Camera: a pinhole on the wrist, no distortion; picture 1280 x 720 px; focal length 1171.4 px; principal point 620.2 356.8 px. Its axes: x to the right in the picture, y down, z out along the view. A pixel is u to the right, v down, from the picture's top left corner.
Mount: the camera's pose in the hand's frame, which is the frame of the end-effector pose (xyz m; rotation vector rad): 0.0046 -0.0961 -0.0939 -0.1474 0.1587 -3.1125
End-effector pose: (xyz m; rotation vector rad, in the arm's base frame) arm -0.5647 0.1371 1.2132 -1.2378 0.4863 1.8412
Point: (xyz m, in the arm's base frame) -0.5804 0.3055 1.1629
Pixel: 74 141
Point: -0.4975 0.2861 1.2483
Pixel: 622 550
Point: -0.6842 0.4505 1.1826
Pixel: 185 192
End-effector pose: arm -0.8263 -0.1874 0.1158 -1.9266 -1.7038 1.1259
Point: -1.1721 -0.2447 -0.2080
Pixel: 599 26
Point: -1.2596 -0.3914 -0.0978
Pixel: 958 234
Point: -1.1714 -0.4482 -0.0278
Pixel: 1202 169
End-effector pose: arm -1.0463 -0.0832 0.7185 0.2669 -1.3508 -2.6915
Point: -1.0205 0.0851 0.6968
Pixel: 1073 348
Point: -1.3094 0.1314 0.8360
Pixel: 130 85
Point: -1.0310 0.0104 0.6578
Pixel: 1018 303
